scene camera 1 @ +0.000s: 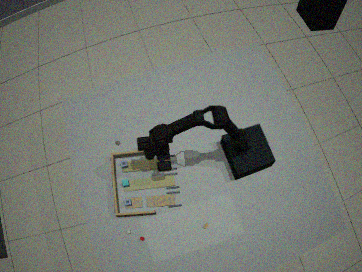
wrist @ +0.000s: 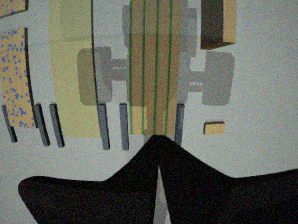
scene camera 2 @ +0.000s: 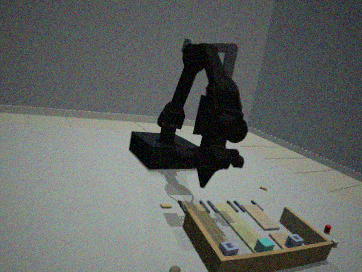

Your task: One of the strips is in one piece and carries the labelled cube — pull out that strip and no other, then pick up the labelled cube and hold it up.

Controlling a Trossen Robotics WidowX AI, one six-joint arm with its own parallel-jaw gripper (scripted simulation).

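There is a wooden tray in view. As for my gripper, it is shut and holds nothing, and the wrist view shows my gripper too.
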